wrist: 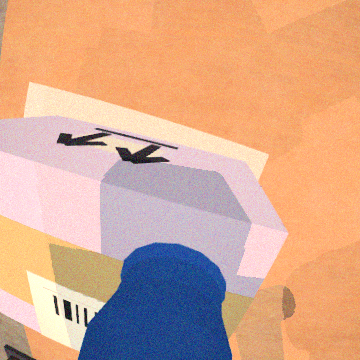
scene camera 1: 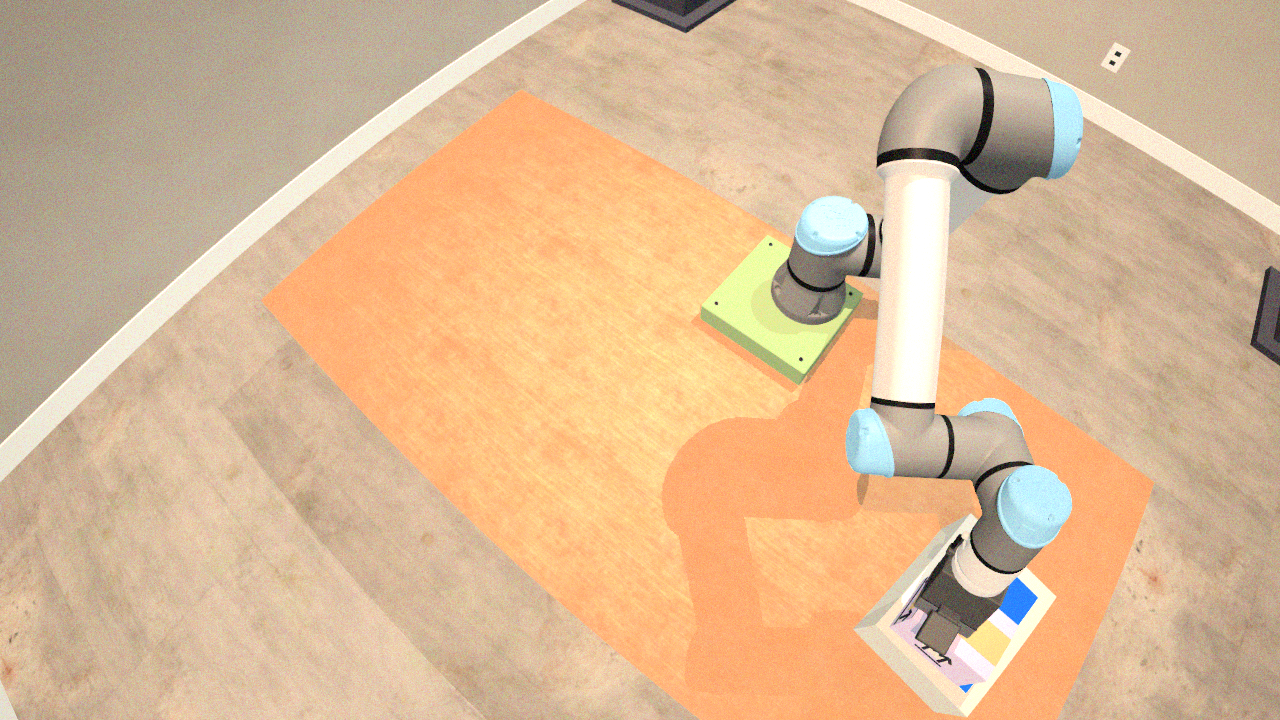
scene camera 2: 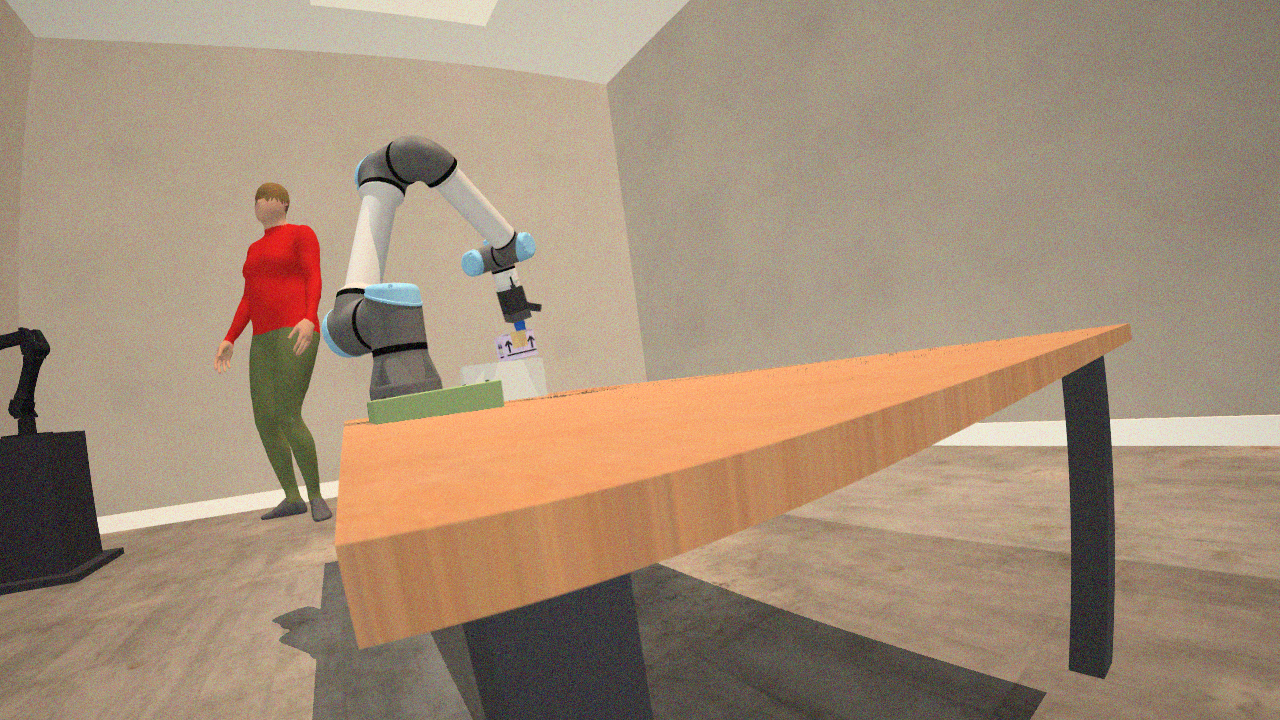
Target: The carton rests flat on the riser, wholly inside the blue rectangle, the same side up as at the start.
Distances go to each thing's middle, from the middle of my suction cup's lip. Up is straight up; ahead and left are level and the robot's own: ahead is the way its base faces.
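Labels:
My suction cup is 5 cm above the carton (scene camera 1: 968,661), and it is also 4 cm to the right of the carton and 1 cm past it. As for the riser (scene camera 1: 1027,600), I find it 16 cm below my suction cup, 7 cm to the left of it and 6 cm behind it.

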